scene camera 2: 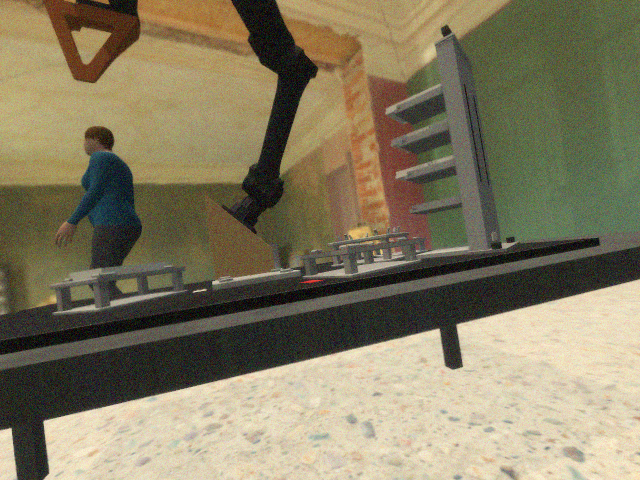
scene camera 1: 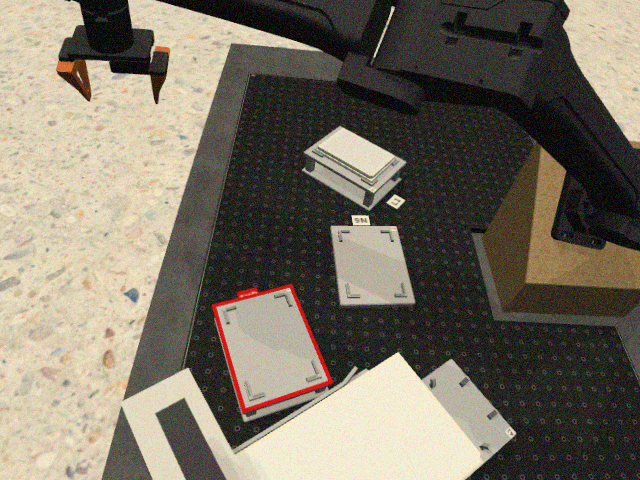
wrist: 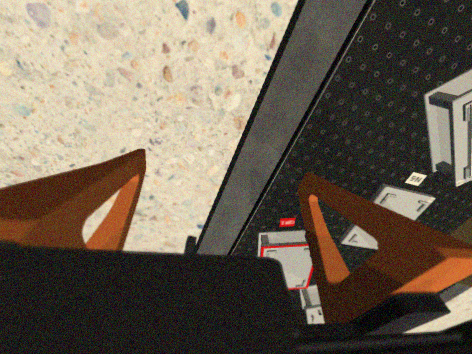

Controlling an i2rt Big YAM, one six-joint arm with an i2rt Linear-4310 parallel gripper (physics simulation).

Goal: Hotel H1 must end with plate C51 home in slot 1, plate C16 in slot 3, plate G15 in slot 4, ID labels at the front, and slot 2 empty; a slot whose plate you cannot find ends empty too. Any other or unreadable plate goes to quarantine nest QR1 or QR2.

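Frame: origin at the arm's base, x ahead, y left, z up, level; metres.
Where they show: gripper, fingertip midpoint: [scene camera 2: 59, 34] [scene camera 1: 123, 100] [wrist: 230, 170]; arm's base, origin of the base link: [scene camera 2: 237, 223] [scene camera 1: 583, 206].
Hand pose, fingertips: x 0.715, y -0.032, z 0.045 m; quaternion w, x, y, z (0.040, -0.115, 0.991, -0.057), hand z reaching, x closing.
Each offset is from my fingertips to the centre of the thing. "spot": to the spot under its first point.
My gripper [scene camera 1: 123, 101] [wrist: 230, 170] is open and empty, high over the floor beyond the table's left edge. A pale plate {0.151 m down, 0.366 m back, 0.141 m right} [scene camera 1: 356, 149] lies on a raised stand at the back of the table; no ID label on it can be read. The red-rimmed quarantine nest QR1 {0.185 m down, 0.271 m back, 0.266 m left} [scene camera 1: 271, 346] [wrist: 297, 265] holds no plate. The hotel tower {0.006 m up, 0.328 m back, 0.503 m left} [scene camera 2: 467, 149] has several shelves; whether plates lie on them cannot be told. A large pale surface {spot: 0.122 m up, 0.357 m back, 0.459 m left} [scene camera 1: 361, 428] at the bottom of scene camera 1 hides much of what lies below it. QR2 cannot be made out.
A flat grey nest {0.199 m down, 0.410 m back, 0.081 m left} [scene camera 1: 372, 266] [wrist: 400, 200] marked N6 is bare. A small white tag {0.208 m down, 0.456 m back, 0.086 m right} [scene camera 1: 395, 201] lies beside the raised stand. Another grey nest {0.170 m down, 0.494 m back, 0.362 m left} [scene camera 1: 454, 392] shows partly beside the large pale surface. A brown block [scene camera 1: 568, 294] [scene camera 2: 235, 245] carries the arm's base. A person [scene camera 2: 111, 186] stands behind.
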